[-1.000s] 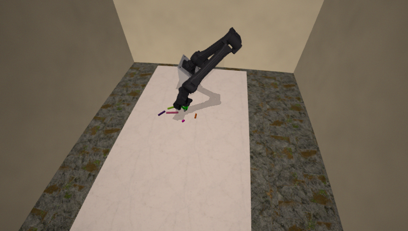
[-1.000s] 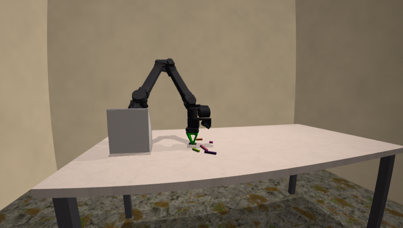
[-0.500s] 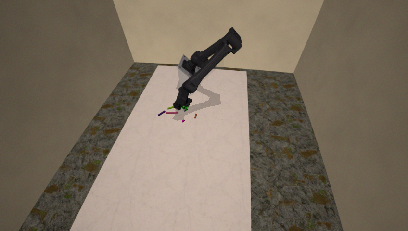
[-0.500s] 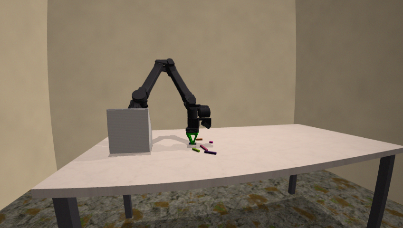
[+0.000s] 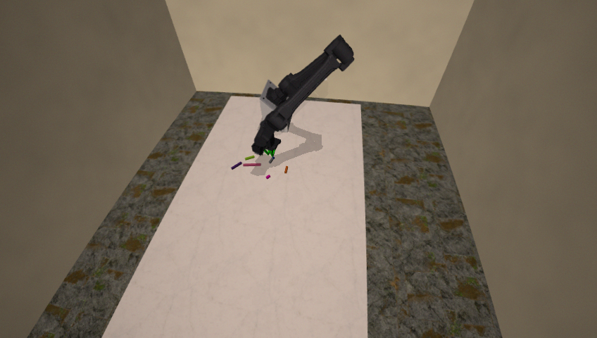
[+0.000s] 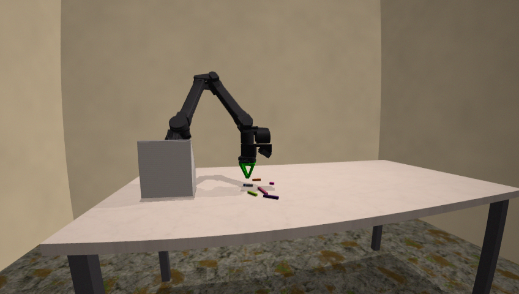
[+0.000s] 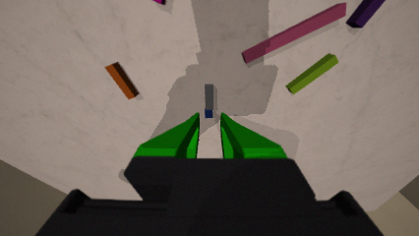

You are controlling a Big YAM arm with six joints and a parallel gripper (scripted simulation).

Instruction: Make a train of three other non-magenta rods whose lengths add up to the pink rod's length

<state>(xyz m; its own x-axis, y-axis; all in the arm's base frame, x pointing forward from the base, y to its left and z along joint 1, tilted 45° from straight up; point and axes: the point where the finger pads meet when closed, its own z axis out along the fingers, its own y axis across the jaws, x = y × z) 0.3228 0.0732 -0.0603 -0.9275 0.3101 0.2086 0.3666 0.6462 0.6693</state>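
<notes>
Right now the grey rod is 10 mm ahead of my hand and 40 mm below it. From my hand the other things lie so: orange rod 60 mm ahead, 80 mm to the left, 40 mm below; pink rod 40 mm ahead, 100 mm to the right, 40 mm below; blue rod 10 mm behind, 10 mm to the left, 40 mm below.
</notes>
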